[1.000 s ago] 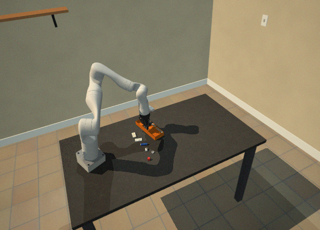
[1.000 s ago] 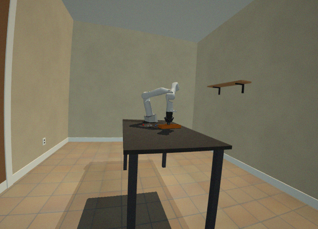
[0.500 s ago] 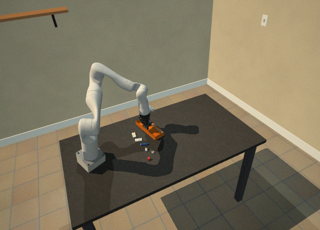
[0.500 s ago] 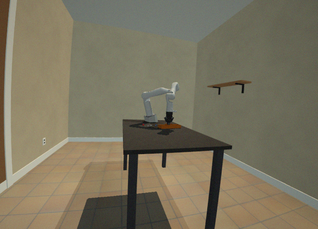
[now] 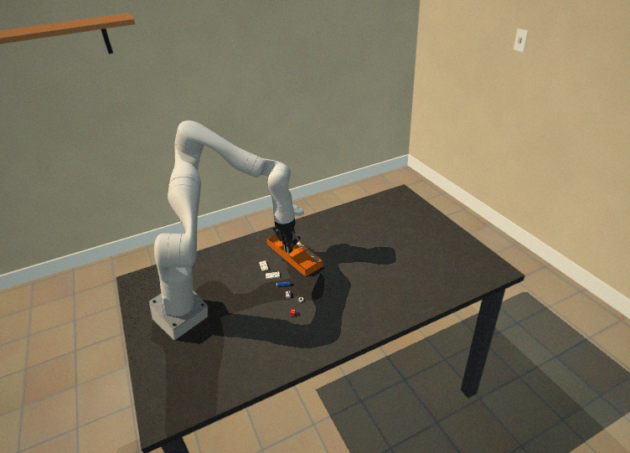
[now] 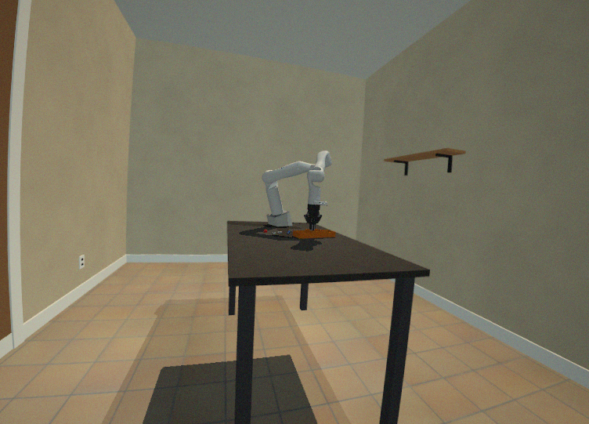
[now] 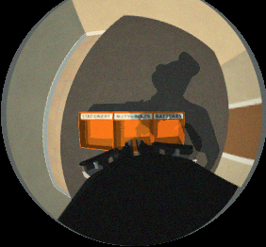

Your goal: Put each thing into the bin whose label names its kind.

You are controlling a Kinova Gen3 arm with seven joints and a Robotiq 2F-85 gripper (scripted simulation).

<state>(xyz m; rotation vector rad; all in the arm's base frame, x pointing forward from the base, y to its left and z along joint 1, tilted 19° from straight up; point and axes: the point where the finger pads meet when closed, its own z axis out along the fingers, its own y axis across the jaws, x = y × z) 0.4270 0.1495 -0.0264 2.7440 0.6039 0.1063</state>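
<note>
My hand is 13 cm to the left of the blue cylinder, 7 cm past it and 4 cm above it. Round my hand: grey nut: 23 cm to the right, 5 cm below, 4 cm behind; red die: 28 cm to the right, 9 cm behind, 4 cm below.
</note>
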